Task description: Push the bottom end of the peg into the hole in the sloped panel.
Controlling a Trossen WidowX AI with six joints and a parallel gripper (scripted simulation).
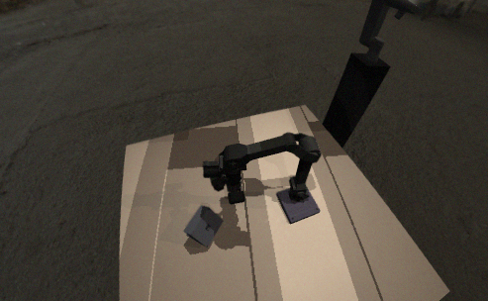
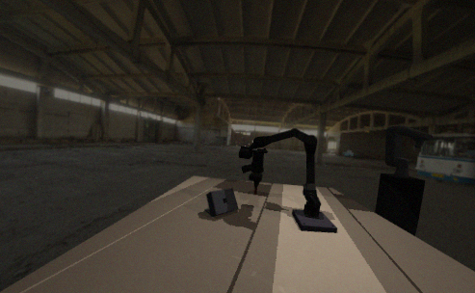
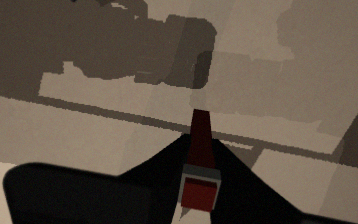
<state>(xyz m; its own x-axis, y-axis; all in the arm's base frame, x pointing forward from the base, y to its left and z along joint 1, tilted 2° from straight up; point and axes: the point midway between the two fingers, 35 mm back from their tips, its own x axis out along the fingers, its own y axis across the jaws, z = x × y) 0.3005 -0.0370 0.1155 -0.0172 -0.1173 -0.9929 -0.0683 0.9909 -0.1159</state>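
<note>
Right now my gripper tip is 140 mm to the right of the panel, 140 mm short of it and 60 mm above it. The rest, counted from my gripper tip: red square peg 20 mm above.
</note>
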